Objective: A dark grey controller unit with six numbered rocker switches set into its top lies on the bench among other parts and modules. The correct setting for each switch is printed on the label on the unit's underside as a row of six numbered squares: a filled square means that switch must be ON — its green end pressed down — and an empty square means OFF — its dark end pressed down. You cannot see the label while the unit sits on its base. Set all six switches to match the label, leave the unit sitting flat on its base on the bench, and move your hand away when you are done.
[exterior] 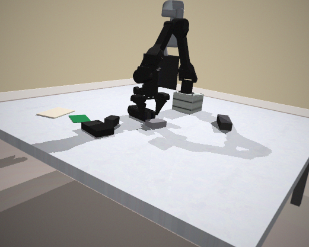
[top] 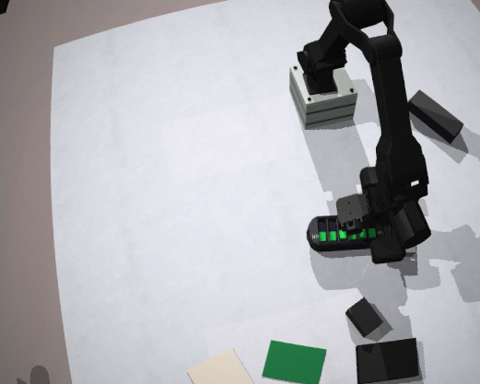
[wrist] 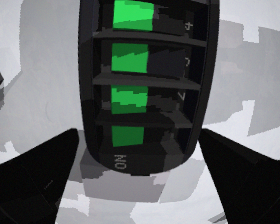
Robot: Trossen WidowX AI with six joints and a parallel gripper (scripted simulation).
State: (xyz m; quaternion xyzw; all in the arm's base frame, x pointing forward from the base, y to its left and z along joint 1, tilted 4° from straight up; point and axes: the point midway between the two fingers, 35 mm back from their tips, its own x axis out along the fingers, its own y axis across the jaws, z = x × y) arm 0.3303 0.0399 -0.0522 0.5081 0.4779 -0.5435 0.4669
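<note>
Now: gripper tip 20 mm short of the grey block, 60 mm to the right of it and 10 mm above it. Round my gripper tip: green card (230 mm ahead, 200 mm to the right, 30 mm below); then dark flat box (270 mm ahead, 30 mm to the right, 10 mm below); then small dark cube (170 mm ahead, 60 mm to the right, 10 mm below).
</note>
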